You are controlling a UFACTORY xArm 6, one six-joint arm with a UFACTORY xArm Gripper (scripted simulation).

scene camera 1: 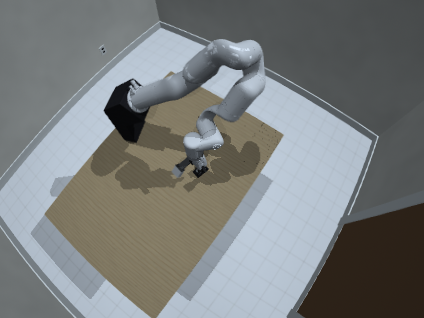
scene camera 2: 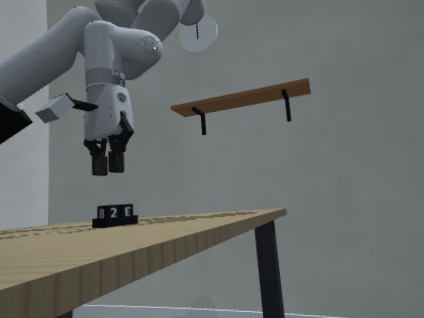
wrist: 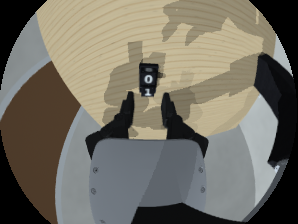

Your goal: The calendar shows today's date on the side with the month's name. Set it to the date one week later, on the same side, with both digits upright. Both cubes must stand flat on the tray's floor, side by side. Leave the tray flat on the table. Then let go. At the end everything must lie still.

Observation:
I see my gripper [scene camera 2: 108, 174].
My gripper also shows in the wrist view [wrist: 148, 98].

